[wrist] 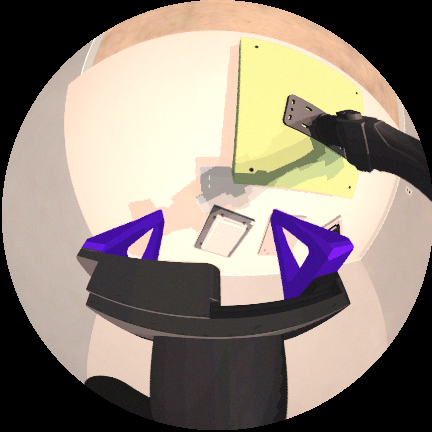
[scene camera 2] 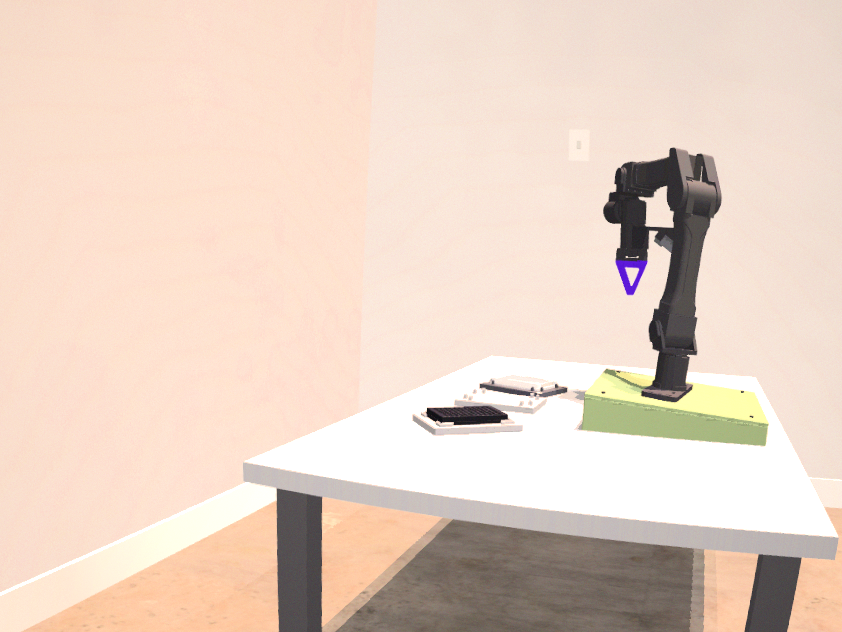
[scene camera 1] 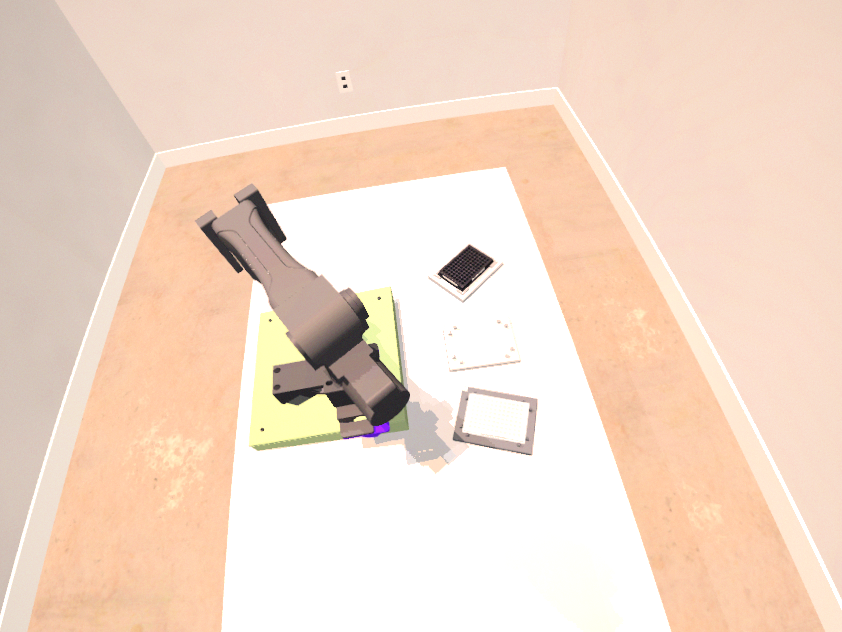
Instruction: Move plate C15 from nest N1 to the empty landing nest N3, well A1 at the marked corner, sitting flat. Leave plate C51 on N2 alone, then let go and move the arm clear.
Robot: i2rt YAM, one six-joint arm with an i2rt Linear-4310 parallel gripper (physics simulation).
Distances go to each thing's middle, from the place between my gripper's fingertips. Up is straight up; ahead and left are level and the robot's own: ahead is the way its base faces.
Right now the black perforated plate (scene camera 1: 470,263) is 46 cm to the left of my hand, 21 cm below it and 17 cm ahead of it.
